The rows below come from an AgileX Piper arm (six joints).
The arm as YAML. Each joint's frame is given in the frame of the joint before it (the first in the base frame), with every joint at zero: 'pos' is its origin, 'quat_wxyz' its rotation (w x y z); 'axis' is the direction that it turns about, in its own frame. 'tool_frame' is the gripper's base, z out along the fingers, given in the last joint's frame.
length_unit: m
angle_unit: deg
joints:
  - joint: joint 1
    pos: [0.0, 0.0, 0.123]
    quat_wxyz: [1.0, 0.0, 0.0, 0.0]
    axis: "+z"
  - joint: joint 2
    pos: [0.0, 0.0, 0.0]
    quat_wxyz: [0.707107, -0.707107, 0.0, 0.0]
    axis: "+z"
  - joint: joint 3
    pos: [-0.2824, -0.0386, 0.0]
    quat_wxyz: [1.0, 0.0, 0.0, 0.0]
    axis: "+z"
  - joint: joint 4
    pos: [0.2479, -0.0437, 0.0]
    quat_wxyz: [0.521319, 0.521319, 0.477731, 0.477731]
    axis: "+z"
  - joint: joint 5
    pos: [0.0, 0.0, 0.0]
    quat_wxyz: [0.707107, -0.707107, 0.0, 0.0]
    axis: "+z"
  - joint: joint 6
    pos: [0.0, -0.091, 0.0]
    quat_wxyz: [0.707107, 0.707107, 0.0, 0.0]
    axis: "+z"
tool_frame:
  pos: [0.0, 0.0, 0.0]
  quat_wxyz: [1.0, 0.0, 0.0, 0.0]
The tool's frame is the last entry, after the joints.
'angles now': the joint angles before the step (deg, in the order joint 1, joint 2, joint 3, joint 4, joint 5, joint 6). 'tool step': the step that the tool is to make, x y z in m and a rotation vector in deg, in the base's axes. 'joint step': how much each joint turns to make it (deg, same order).
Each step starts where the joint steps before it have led.
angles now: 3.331, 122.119, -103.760, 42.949, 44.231, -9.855
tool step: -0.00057, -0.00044, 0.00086, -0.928, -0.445, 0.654
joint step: 0.000, -0.162, 0.000, -0.603, 0.115, -0.662
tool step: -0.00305, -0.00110, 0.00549, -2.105, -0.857, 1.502
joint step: 0.000, -0.854, 0.000, -1.762, 0.746, -0.940
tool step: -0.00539, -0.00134, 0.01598, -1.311, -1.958, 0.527
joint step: 0.001, -2.057, -0.001, -1.432, 0.290, -0.094
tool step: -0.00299, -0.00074, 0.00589, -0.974, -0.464, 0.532
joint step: 0.000, -0.849, 0.002, -1.075, 0.565, -0.001
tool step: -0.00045, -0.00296, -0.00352, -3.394, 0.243, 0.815
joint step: -0.001, 0.112, 0.000, -3.457, 0.411, -0.008
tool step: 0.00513, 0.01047, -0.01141, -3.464, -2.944, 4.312
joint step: 1.377, 1.574, -0.001, 0.097, -2.241, -6.001
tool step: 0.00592, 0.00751, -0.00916, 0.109, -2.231, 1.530
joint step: 0.749, 1.511, -0.003, 2.781, -2.583, -4.129
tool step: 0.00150, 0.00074, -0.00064, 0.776, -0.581, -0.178
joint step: 0.001, 0.232, 0.002, 1.350, -0.706, -0.812
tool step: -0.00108, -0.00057, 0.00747, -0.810, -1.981, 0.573
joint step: 0.000, -0.831, 0.002, 0.002, -0.614, -1.443
